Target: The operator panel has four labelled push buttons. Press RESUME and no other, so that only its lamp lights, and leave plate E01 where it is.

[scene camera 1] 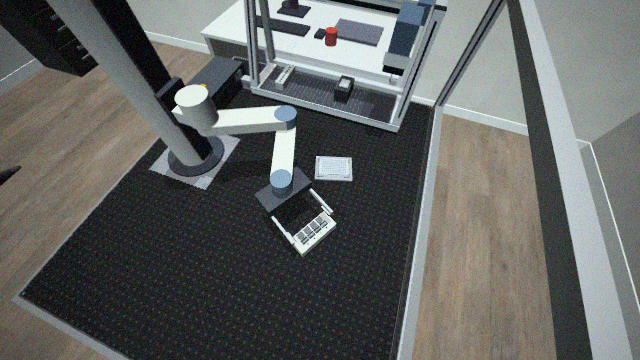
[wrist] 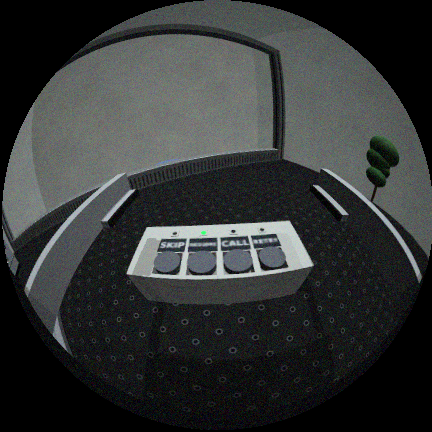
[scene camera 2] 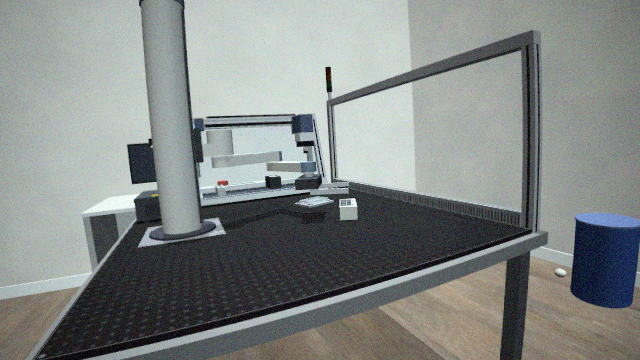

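Where they show: gripper, between the fingertips: (scene camera 1: pixel 313 228) (wrist: pixel 225 175) (scene camera 2: pixel 348 187); arm's base, origin of its link: (scene camera 1: pixel 197 155) (scene camera 2: pixel 184 233).
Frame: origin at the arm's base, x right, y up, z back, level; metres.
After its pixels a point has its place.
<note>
The white operator panel (scene camera 1: pixel 304 248) {z -0.636, x 0.240, y 0.066 m} (scene camera 2: pixel 348 213) {z -0.605, x 0.245, y 0.039 m} (wrist: pixel 220 290) {z -0.614, x 0.156, y 0.045 m} stands on the black table. In the wrist view its round grey buttons are SKIP (wrist: pixel 167 262) {z -0.647, x 0.124, y 0.069 m}, RESUME (wrist: pixel 202 263) {z -0.632, x 0.150, y 0.069 m}, CALL (wrist: pixel 238 261) {z -0.619, x 0.176, y 0.069 m} and RETRY (wrist: pixel 272 258) {z -0.605, x 0.201, y 0.069 m}, left to right; the RESUME label is blurred. The lamp above RESUME (wrist: pixel 203 233) {z -0.668, x 0.168, y 0.066 m} glows green; the other three lamps are dark. My gripper (scene camera 1: pixel 311 226) {z -0.647, x 0.181, y 0.130 m} (scene camera 2: pixel 345 188) {z -0.647, x 0.181, y 0.130 m} (wrist: pixel 225 175) {z -0.647, x 0.181, y 0.130 m} is open and empty, raised above the panel, with its fingers spread toward the panel's two ends. The pale plate (scene camera 1: pixel 333 168) {z -0.623, x -0.131, y 0.036 m} (scene camera 2: pixel 314 201) {z -0.604, x -0.093, y 0.035 m} lies flat behind the panel; its label is unreadable.
The arm's column (scene camera 1: pixel 135 85) {z -0.046, x 0.059, y 0.438 m} (scene camera 2: pixel 172 125) {z -0.006, x 0.074, y 0.416 m} stands at the left. A gantry frame (scene camera 1: pixel 325 107) {z -0.473, x -0.452, y 0.059 m} holds a small black block (scene camera 1: pixel 343 90) {z -0.540, x -0.519, y 0.133 m} and a white strip (scene camera 1: pixel 284 77) {z -0.214, x -0.535, y 0.107 m} at the back. A metal-framed guard (scene camera 2: pixel 531 135) {z -1.004, x 0.713, y 0.306 m} runs along the right edge.
</note>
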